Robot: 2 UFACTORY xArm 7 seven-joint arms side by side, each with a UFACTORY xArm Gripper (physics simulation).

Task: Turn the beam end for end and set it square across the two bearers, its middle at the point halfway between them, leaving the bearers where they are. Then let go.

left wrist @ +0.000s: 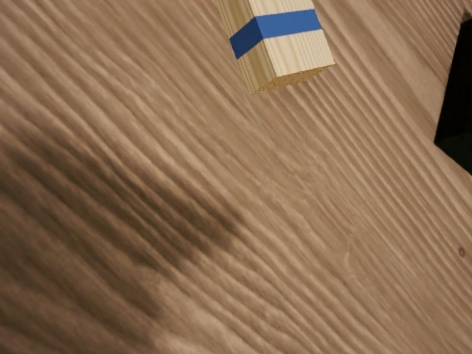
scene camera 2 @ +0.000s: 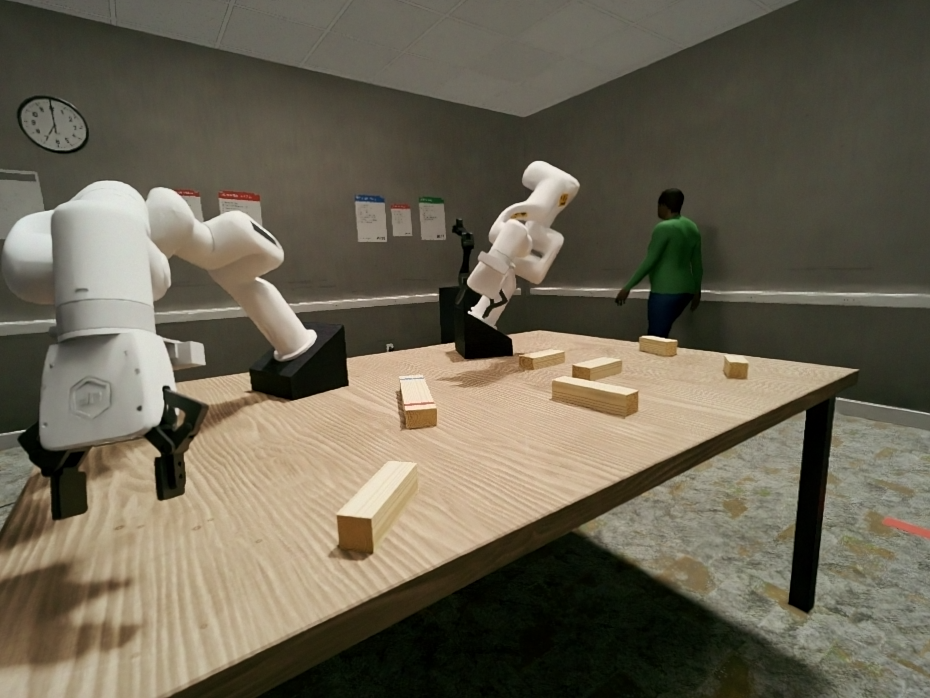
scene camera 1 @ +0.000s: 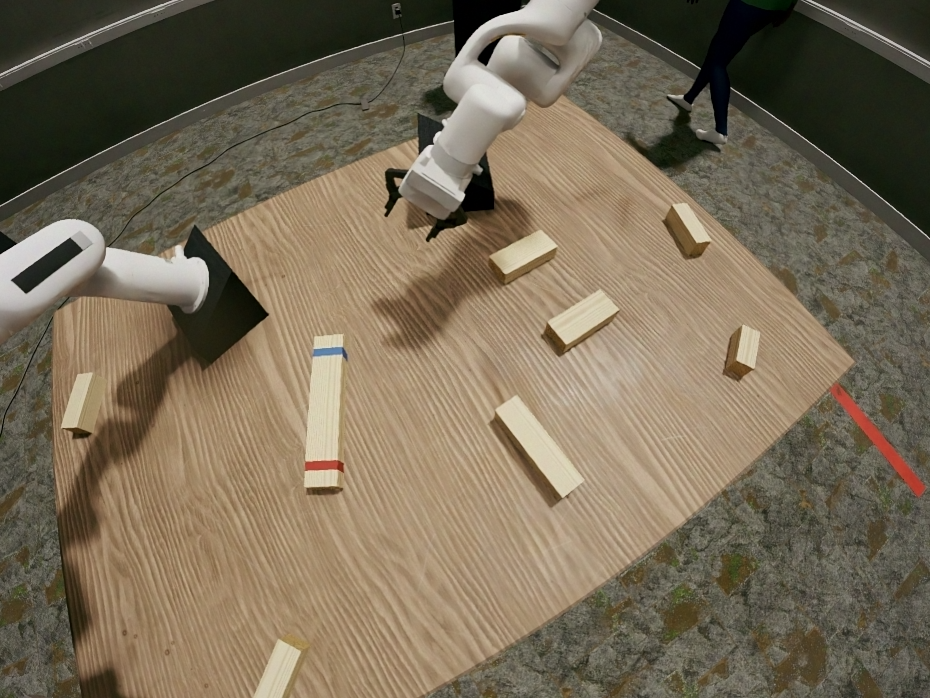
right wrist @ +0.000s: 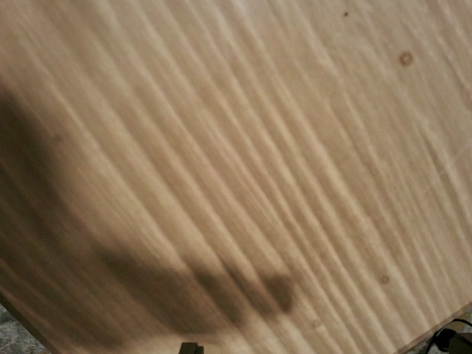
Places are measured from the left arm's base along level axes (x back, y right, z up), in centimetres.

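Pixels of known places: left gripper, between the fingertips: [scene camera 2: 469, 310] [scene camera 1: 408, 225]; right gripper, between the fingertips: [scene camera 2: 121, 507]; right arm's base, origin of its link: [scene camera 2: 296, 346] [scene camera 1: 193, 286].
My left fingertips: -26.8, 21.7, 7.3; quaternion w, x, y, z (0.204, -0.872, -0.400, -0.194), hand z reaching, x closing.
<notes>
Ahead of a thing's pixels: the offset from my left fingertips to its top centre, as dx, dy, dz. "*": to the spot under its first point.
The pale wooden beam {-20.5, +28.5, -15.4} [scene camera 1: 326, 409] [scene camera 2: 416, 400] [left wrist: 295, 47] lies flat on the table, its blue band toward the back and its red band toward the front in scene camera 1. Two plain blocks, one {-4.7, -24.3, -15.4} [scene camera 1: 523, 256] [scene camera 2: 542, 359] behind the other {-25.5, -27.1, -15.4} [scene camera 1: 582, 320] [scene camera 2: 597, 367], lie roughly parallel and apart to the beam's right; which blocks are the bearers is not marked. My left gripper [scene camera 1: 410, 225] is open and empty above the table, behind and right of the beam. My right gripper [scene camera 2: 120, 504] is open and empty above the table at the left of scene camera 2.
A longer plain block {-44.9, -4.8, -14.5} [scene camera 1: 538, 447] [scene camera 2: 594, 395] lies right of the beam. Other blocks lie at the far right [scene camera 1: 687, 229] [scene camera 1: 742, 350], far left [scene camera 1: 84, 403] and front {* -61.1, +50.9, -14.8} [scene camera 1: 279, 668] [scene camera 2: 377, 507]. Black arm mounts {* +6.2, +42.8, -7.3} [scene camera 1: 217, 308] [scene camera 2: 323, 368] stand along the back edge.
</notes>
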